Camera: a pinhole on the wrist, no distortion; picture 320 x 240 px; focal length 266.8 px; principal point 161.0 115.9 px. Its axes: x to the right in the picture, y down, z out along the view. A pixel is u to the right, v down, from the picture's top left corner.
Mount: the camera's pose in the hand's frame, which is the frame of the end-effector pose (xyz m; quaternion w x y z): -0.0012 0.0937 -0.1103 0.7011 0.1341 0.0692 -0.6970
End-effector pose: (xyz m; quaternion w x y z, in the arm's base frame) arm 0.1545 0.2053 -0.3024 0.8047 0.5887 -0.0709 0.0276
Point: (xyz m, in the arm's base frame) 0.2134 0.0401 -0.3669
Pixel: 286.8 190.1
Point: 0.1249 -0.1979 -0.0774
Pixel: 81.9 151.8
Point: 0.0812 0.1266 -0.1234
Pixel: 5.3 91.8
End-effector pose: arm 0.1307 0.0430 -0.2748 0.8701 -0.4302 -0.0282 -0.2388
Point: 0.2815 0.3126 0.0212
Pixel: 137.7 194.0
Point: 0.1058 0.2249 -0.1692
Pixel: 157.1 86.9
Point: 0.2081 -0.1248 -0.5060
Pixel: behind the camera
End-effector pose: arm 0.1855 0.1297 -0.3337 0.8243 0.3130 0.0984 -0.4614
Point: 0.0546 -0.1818 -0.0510
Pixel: 179.0 148.5
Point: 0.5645 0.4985 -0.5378
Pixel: behind the camera
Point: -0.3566 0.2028 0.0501
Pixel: outside the picture
